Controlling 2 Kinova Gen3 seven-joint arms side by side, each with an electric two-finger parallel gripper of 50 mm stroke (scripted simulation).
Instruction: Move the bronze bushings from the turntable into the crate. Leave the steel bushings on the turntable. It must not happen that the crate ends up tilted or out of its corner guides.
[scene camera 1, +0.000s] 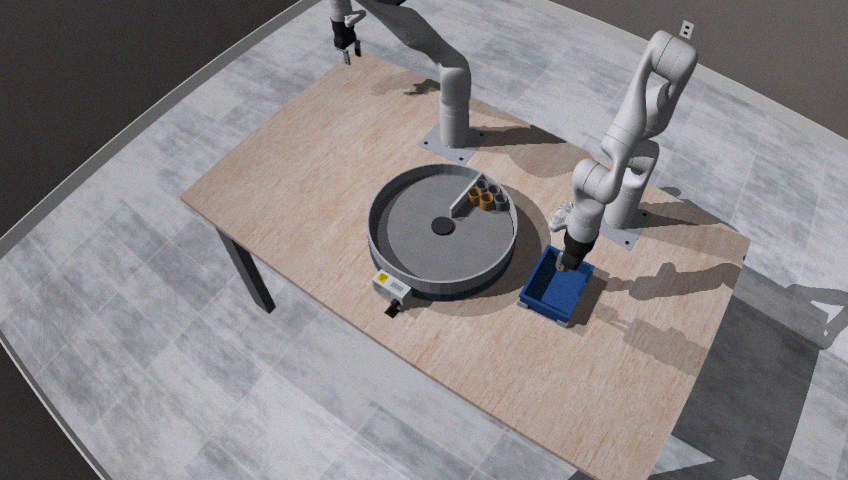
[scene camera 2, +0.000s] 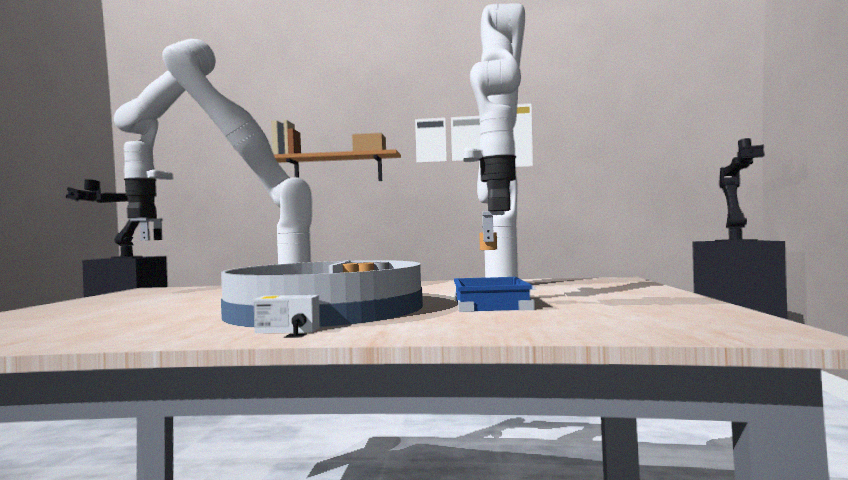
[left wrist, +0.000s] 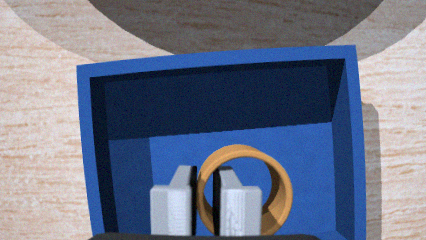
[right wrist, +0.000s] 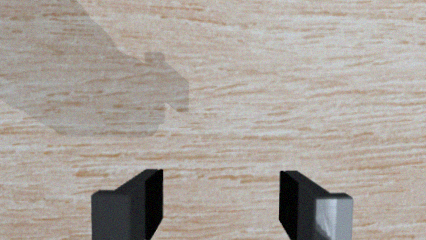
Labels:
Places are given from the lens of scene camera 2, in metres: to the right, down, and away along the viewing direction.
my left gripper (scene camera 2: 488, 241): 0.14, 0.00, 1.09
my right gripper (scene camera 2: 151, 240): -0.80, 0.00, 1.52
blue crate (scene camera 2: 487, 295): 0.13, 0.11, 1.02

